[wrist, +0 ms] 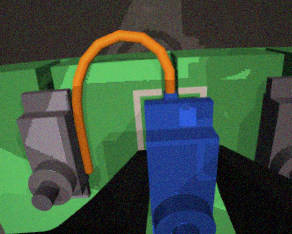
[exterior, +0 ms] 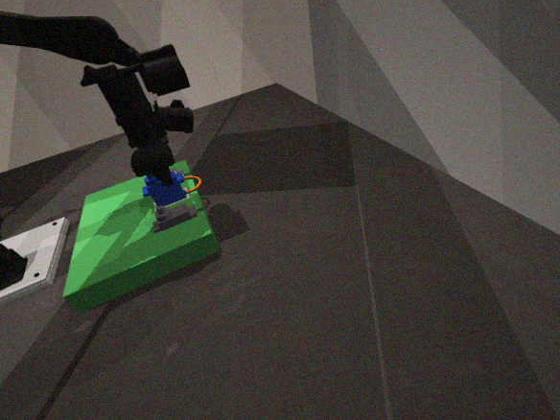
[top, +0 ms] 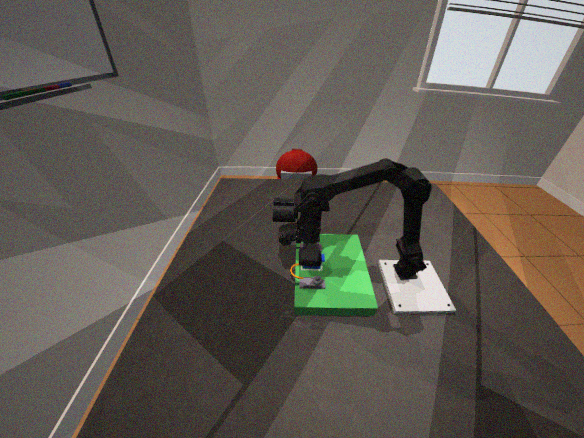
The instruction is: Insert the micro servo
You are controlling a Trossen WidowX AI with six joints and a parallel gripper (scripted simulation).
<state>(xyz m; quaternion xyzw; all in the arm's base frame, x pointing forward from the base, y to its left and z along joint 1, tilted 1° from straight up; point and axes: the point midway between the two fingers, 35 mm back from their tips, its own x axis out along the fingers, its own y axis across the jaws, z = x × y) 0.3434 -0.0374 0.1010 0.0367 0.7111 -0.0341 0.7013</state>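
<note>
Right now the green deck is 12 cm behind my gripper tip, 7 cm below it and 1 cm to the left of it.
</note>
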